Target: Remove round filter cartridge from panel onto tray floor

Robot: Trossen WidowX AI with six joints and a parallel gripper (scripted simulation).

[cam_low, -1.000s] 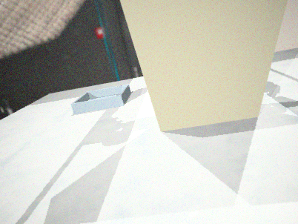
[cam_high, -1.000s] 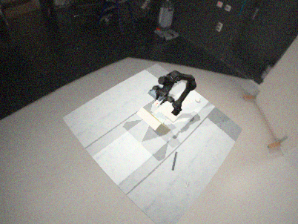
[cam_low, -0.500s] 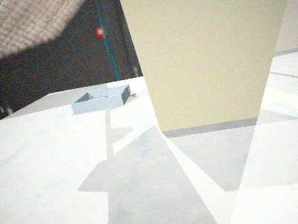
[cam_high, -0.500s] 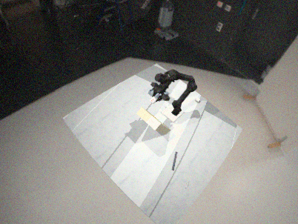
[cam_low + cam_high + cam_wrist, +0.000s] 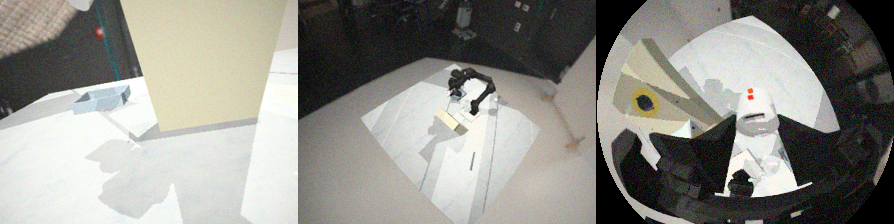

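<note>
My gripper tip is now 28 cm past the tray, 9 cm to the left of it and 26 cm above it. The rest, counted from my gripper tip: service panel: 13 cm ahead, 17 cm to the left, 9 cm below; then round filter cartridge: right at my gripper tip.
</note>
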